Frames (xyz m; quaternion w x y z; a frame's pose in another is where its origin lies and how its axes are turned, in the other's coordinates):
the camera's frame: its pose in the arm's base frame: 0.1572 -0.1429 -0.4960 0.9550 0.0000 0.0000 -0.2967
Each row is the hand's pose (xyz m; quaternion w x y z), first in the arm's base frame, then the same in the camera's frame.
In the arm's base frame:
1: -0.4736 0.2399 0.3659 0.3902 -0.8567 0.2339 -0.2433
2: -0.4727 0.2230 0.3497 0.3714 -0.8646 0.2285 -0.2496
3: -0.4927 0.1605 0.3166 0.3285 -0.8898 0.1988 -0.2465
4: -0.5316 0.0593 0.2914 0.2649 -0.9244 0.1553 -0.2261
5: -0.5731 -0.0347 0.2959 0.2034 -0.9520 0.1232 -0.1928
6: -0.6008 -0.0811 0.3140 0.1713 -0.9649 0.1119 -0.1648
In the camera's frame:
1: -0.7367 -0.0420 0.8619 0.4448 -0.8875 -0.0308 -0.1166
2: -0.7263 -0.0555 0.8457 0.4287 -0.8935 -0.0383 -0.1282
3: -0.7074 -0.1183 0.8126 0.3869 -0.9087 -0.0741 -0.1379
4: -0.6821 -0.2237 0.7874 0.3201 -0.9289 -0.1260 -0.1373
5: -0.6630 -0.3247 0.7919 0.2514 -0.9457 -0.1648 -0.1238
6: -0.6596 -0.3786 0.8100 0.2125 -0.9546 -0.1794 -0.1066

